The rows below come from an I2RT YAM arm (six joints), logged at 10 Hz.
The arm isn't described. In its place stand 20 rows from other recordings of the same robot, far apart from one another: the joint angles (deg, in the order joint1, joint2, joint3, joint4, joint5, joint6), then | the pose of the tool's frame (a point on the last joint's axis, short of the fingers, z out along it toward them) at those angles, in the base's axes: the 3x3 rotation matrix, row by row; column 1 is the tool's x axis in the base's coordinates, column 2 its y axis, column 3 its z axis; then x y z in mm.
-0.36, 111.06, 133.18, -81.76, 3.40, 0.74 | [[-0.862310 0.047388 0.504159], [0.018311 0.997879 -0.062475], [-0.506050 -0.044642 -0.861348]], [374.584 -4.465 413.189]
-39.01, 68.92, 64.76, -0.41, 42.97, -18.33 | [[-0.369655 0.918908 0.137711], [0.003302 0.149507 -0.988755], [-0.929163 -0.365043 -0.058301]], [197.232 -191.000 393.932]
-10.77, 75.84, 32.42, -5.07, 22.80, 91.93 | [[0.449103 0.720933 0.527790], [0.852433 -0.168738 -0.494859], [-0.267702 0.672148 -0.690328]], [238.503 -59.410 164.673]
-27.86, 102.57, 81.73, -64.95, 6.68, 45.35 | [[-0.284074 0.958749 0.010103], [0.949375 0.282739 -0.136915], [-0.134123 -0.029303 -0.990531]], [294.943 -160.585 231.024]
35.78, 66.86, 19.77, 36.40, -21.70, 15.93 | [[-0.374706 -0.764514 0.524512], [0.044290 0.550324 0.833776], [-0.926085 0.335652 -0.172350]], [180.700 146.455 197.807]
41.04, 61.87, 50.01, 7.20, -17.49, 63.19 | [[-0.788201 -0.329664 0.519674], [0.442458 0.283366 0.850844], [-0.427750 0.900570 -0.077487]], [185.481 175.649 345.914]
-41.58, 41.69, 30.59, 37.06, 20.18, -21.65 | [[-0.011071 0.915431 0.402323], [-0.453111 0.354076 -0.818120], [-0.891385 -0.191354 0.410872]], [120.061 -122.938 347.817]
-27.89, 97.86, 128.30, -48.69, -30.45, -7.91 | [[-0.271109 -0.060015 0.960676], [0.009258 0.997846 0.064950], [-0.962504 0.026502 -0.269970]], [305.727 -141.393 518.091]
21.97, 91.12, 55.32, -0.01, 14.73, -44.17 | [[-0.270327 -0.500452 0.822478], [-0.835714 0.546133 0.057627], [-0.478022 -0.671779 -0.565870]], [325.094 121.388 219.359]
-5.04, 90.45, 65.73, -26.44, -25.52, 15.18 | [[-0.798534 0.019926 0.601620], [0.307646 0.872570 0.379440], [-0.517395 0.488082 -0.702907]], [336.317 -14.263 246.878]
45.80, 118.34, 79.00, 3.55, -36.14, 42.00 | [[-0.913559 -0.405292 0.033894], [-0.164329 0.444069 0.880794], [-0.372030 0.799088 -0.472285]], [302.984 341.682 176.864]
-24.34, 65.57, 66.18, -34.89, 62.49, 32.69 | [[0.031563 0.999343 -0.017805], [0.259530 -0.025397 -0.965401], [-0.965219 0.025851 -0.260161]], [196.446 -123.519 365.529]
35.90, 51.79, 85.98, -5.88, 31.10, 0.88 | [[0.382057 -0.139607 0.913533], [0.292798 0.955883 0.023625], [-0.876529 0.258454 0.406078]], [106.068 54.080 557.794]
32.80, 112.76, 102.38, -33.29, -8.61, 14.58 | [[-0.719465 -0.460339 0.520056], [-0.167560 0.841719 0.513257], [-0.674013 0.282130 -0.682722]], [377.823 249.831 296.418]
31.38, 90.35, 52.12, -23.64, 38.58, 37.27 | [[-0.693643 0.331745 0.639379], [0.131436 0.931022 -0.340475], [-0.708226 -0.152131 -0.689399]], [267.003 136.848 183.217]
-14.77, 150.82, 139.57, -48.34, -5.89, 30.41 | [[-0.616260 0.597509 0.513036], [0.683196 0.729654 -0.029137], [-0.391748 0.332548 -0.857872]], [540.373 -138.692 158.906]
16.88, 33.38, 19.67, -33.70, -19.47, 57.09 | [[-0.793810 0.325424 0.513775], [0.586280 0.634063 0.504221], [-0.161680 0.701472 -0.694116]], [115.769 47.530 179.785]
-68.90, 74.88, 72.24, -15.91, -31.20, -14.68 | [[-0.268217 0.571914 0.775226], [0.092965 0.816322 -0.570067], [-0.958863 -0.080833 -0.272119]], [124.364 -271.068 383.784]
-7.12, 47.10, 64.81, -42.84, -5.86, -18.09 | [[-0.410375 -0.100831 0.906325], [-0.260028 0.965546 -0.010319], [-0.874058 -0.239904 -0.422454]], [153.742 -15.541 392.113]
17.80, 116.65, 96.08, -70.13, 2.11, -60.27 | [[-0.206489 -0.978449 -0.000369], [-0.977710 0.206348 -0.038788], [0.038028 -0.007648 -0.999247]], [369.385 117.220 209.981]
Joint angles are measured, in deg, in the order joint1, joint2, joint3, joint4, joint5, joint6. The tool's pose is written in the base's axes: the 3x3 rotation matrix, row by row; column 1 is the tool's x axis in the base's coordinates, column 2 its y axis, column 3 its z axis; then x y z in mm. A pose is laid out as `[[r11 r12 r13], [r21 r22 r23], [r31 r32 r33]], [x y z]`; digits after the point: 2 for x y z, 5 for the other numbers.
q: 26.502 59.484 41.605 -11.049 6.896 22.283
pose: [[-0.53287 -0.15876 0.83117], [0.15494 0.94733 0.28028], [-0.83189 0.27813 -0.48021]], [210.63 100.25 269.93]
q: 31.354 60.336 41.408 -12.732 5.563 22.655
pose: [[-0.58598 -0.24024 0.77390], [0.09189 0.92918 0.35802], [-0.80510 0.28090 -0.52241]], [201.37 118.65 262.75]
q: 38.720 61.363 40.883 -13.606 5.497 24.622
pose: [[-0.63112 -0.32758 0.70312], [0.02555 0.89718 0.44093], [-0.77526 0.29625 -0.55786]], [185.18 144.10 254.36]
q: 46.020 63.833 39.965 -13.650 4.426 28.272
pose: [[-0.69214 -0.39411 0.60467], [-0.03716 0.85611 0.51545], [-0.72081 0.33430 -0.60719]], [167.77 169.89 239.50]
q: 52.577 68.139 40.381 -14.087 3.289 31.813
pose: [[-0.74877 -0.43797 0.49752], [-0.11250 0.82368 0.55578], [-0.65322 0.36018 -0.66602]], [152.36 195.75 224.43]
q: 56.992 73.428 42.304 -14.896 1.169 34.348
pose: [[-0.79234 -0.46468 0.39531], [-0.18421 0.79995 0.57109], [-0.58160 0.37968 -0.71943]], [143.09 218.94 212.40]
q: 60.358 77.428 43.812 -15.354 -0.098 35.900
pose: [[-0.81218 -0.48571 0.32318], [-0.24166 0.78429 0.57139], [-0.53100 0.38597 -0.75436]], [134.34 236.20 202.82]
